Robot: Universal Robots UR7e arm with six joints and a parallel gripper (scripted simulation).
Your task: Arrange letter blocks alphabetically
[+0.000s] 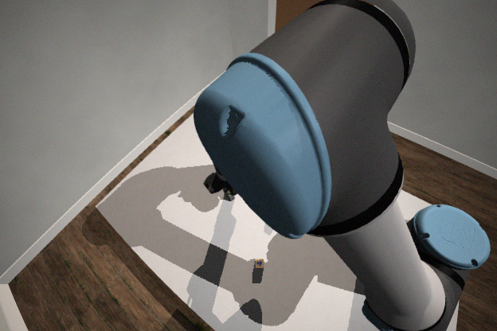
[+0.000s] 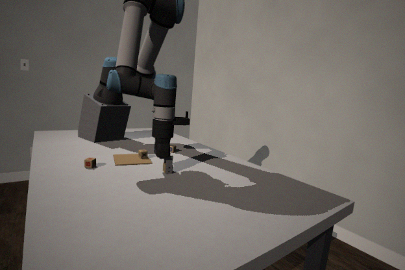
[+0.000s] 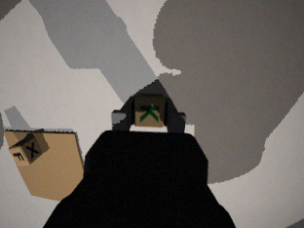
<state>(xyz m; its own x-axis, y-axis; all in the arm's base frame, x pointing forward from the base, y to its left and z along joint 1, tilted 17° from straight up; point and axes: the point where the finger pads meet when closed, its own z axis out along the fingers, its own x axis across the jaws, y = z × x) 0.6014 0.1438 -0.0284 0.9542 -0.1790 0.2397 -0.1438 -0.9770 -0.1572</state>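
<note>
The tan mat is 18 cm behind my hand, 9 cm to the right of it and 2 cm below it. Round my hand: block: 13 cm behind, 25 cm to the right.
</note>
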